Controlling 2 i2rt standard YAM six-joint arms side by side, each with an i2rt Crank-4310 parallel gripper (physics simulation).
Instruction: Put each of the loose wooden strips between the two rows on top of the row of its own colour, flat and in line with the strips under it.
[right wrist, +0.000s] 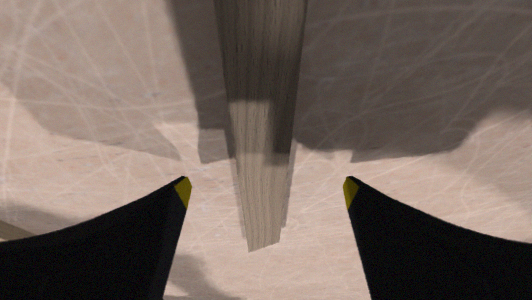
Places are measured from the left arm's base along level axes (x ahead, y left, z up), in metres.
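Where they show: right gripper, between the fingertips: (266, 180).
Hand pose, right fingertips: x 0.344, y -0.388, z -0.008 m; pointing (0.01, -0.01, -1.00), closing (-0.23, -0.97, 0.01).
Things, the pixels of their top centre, and the offset from my right fingertips. "spot": a spot on its surface instead.
- grey-brown wooden strip, centre of its top: (262, 174) dy +0.002, dx +0.004, dz -0.002 m
- brownish wooden piece, a spot on its surface: (13, 231) spot: dy +0.245, dx -0.042, dz -0.010 m
A grey-brown wooden strip (261, 210) runs from the top edge of the right wrist view down to its near end at the lower middle. Thin edges show along both sides of its near part; I cannot tell if they belong to another strip under it. My right gripper (266, 180) is open, with one fingertip on each side of the strip and a gap on both sides. Nothing is held between the fingers. My left gripper does not show. The two full rows cannot be made out in this view.
A small part of another brownish wooden piece (13, 231) shows at the left edge, partly hidden behind the left finger. The pale, scratched table top (100, 170) lies under everything. Dark shadows fall across its upper part and over the strip.
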